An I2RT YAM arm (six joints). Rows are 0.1 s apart.
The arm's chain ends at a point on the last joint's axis. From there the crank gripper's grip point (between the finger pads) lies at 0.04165 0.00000 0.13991 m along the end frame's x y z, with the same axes.
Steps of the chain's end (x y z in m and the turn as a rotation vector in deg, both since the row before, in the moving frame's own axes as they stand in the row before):
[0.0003, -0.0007, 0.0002, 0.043, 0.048, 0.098]
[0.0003, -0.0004, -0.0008, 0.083, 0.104, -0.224]
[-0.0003, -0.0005, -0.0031, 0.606, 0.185, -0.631]
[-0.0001, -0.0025, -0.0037, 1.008, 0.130, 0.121]
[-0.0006, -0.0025, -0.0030, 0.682, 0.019, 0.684]
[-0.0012, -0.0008, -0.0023, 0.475, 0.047, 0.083]
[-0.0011, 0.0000, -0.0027, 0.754, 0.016, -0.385]
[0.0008, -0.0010, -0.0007, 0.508, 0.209, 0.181]
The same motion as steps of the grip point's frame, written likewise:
[0.0004, -0.0007, 0.0002, 0.043, 0.048, 0.098]
[0.0006, -0.0008, -0.0009, 0.083, 0.104, -0.224]
[0.0001, -0.0024, -0.0032, 0.606, 0.185, -0.631]
[0.0002, -0.0049, -0.0038, 1.008, 0.130, 0.121]
[-0.0005, -0.0037, -0.0030, 0.682, 0.019, 0.684]
[-0.0011, -0.0019, -0.0023, 0.475, 0.047, 0.083]
[-0.0011, -0.0021, -0.0027, 0.754, 0.016, -0.385]
[0.0013, -0.0021, -0.0009, 0.508, 0.209, 0.181]

